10 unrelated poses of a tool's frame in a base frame.
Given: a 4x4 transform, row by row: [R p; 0 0 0 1], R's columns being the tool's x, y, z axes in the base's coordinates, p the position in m. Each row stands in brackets.
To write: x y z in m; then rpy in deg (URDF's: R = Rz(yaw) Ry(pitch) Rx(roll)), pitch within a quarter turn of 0, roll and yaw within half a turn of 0. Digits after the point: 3 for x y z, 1 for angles.
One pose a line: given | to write
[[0.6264, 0.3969, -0.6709, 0.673], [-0.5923, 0.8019, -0.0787, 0.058], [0.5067, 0.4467, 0.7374, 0.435], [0, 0, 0, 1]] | 0.673, 0.058, 0.435, 31.2, -30.4, -43.4
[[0.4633, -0.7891, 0.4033, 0.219], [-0.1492, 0.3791, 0.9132, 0.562], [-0.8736, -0.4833, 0.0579, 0.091], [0, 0, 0, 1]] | 0.219, 0.562, 0.091, -83.2, 60.9, -17.9
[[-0.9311, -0.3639, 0.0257, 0.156], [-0.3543, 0.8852, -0.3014, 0.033], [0.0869, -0.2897, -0.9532, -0.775], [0, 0, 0, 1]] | 0.156, 0.033, -0.775, -163.1, -5.0, -159.2
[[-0.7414, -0.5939, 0.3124, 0.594], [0.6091, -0.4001, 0.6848, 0.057], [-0.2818, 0.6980, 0.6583, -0.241], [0, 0, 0, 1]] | 0.594, 0.057, -0.241, 46.7, 16.4, 140.6
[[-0.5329, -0.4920, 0.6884, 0.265], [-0.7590, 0.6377, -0.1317, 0.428], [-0.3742, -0.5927, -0.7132, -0.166], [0, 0, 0, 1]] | 0.265, 0.428, -0.166, -140.3, 22.0, -125.1
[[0.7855, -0.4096, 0.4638, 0.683], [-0.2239, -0.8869, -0.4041, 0.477], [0.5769, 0.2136, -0.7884, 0.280], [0, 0, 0, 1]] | 0.683, 0.477, 0.280, 164.8, -35.2, -15.9
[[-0.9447, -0.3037, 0.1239, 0.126], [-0.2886, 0.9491, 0.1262, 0.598], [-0.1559, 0.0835, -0.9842, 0.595], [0, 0, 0, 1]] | 0.126, 0.598, 0.595, 175.2, 9.0, -163.0
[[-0.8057, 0.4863, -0.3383, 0.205], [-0.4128, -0.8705, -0.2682, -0.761], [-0.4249, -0.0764, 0.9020, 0.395], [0, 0, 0, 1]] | 0.205, -0.761, 0.395, -4.8, 25.1, -152.9
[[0.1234, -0.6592, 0.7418, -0.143], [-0.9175, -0.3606, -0.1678, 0.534], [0.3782, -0.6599, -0.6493, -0.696], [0, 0, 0, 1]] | -0.143, 0.534, -0.696, -134.5, -22.2, -82.3
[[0.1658, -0.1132, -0.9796, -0.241], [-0.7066, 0.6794, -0.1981, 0.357], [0.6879, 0.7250, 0.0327, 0.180], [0, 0, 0, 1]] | -0.241, 0.357, 0.180, 87.4, -43.5, -76.8
